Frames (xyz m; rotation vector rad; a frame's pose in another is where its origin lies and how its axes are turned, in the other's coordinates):
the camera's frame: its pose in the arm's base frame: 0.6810 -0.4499 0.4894 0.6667 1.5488 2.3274
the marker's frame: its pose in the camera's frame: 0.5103 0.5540 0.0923 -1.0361 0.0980 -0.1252
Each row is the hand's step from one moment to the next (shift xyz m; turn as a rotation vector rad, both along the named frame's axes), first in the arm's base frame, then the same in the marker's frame.
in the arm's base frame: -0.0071 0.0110 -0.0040 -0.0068 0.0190 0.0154
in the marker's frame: 0.0113 -0.0069 -0.0036 0.0165 -0.0101 0.0164
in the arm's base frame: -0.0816 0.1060 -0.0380 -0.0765 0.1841 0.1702
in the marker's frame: 0.1201 -0.0597 -0.0366 0.1709 -0.0883 0.1780
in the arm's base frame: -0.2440 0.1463 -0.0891 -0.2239 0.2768 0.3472
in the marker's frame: 0.2765 -0.0273 -0.1081 0.3584 -0.0632 0.3389
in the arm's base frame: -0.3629 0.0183 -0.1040 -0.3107 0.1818 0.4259
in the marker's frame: 0.3146 0.1360 -0.1592 0.3926 0.0749 0.3889
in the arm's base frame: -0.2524 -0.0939 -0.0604 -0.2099 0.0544 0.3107
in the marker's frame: 0.1669 0.1884 -0.1132 0.2331 0.1138 0.2761
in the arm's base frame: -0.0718 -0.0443 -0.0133 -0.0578 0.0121 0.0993
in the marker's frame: 0.0391 0.0695 -0.0307 0.0639 0.0365 0.0891
